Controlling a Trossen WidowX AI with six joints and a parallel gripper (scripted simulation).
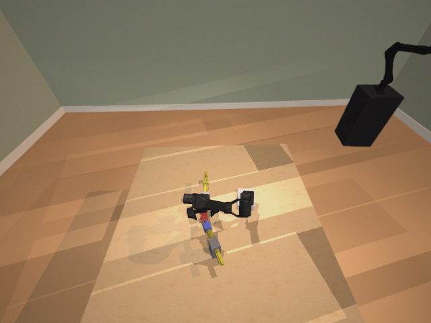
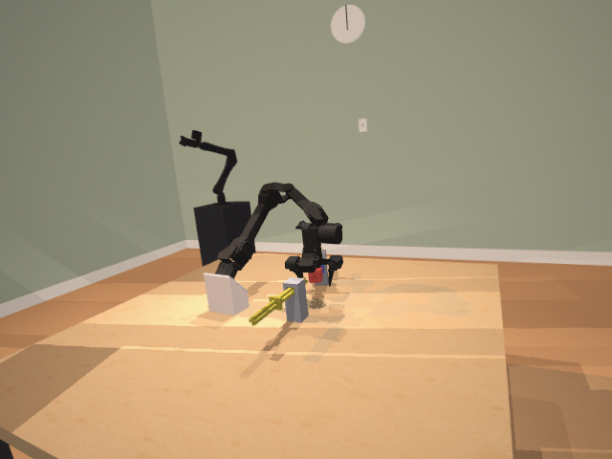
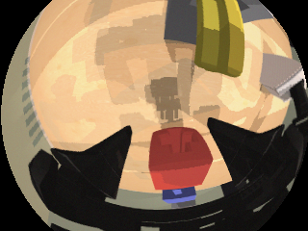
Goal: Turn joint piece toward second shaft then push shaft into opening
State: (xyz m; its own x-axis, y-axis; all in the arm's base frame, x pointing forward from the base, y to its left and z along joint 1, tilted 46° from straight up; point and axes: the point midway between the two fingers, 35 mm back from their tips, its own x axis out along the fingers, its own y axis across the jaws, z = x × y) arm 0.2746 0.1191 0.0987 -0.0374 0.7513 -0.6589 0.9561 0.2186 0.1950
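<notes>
My gripper tip is 40 mm below the red square joint piece, 10 mm to the right of it and 10 mm past it.
</notes>
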